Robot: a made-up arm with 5 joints.
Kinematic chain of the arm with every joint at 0, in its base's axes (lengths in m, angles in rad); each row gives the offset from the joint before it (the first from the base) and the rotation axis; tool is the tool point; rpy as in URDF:
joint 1: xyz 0 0 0.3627 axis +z
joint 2: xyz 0 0 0 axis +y
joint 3: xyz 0.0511 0 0.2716 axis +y
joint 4: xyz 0.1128 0 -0.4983 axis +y
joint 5: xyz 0.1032 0 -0.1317 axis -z
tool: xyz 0 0 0 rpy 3.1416 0 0
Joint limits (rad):
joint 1: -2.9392..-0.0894
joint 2: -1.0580..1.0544
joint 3: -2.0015..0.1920
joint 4: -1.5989..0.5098
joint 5: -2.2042..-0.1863
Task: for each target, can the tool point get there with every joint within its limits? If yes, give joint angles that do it. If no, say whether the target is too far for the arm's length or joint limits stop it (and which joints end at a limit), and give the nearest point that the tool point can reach.
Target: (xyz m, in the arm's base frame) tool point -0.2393 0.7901 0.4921
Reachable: no: joint limits stop it (at a limit: joint 2, joint 3, joint 4) | nearest point -0.1218 0.4022 0.9504 | short by 0.612 m
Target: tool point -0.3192 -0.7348 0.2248
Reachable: yes | joints -1.9806 0.7281 -1.4541 -0.1270 -0.9636
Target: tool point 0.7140 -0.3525 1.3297
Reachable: no: too far | nearest point 0.5171 -0.2553 1.0631 | short by 0.345 m
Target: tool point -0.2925 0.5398 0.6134
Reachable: no: joint limits stop it (at a limit: joint 2, joint 3, joint 4) | nearest point -0.2002 0.3695 0.9504 | short by 0.389 m
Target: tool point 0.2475 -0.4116 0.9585
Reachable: yes | joints -1.0295 -0.4558 -1.2530 -0.2974 -0.4682
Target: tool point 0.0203 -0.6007 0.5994
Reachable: yes | joints -1.5370 -0.4628 -0.8115 0.3168 -1.3100
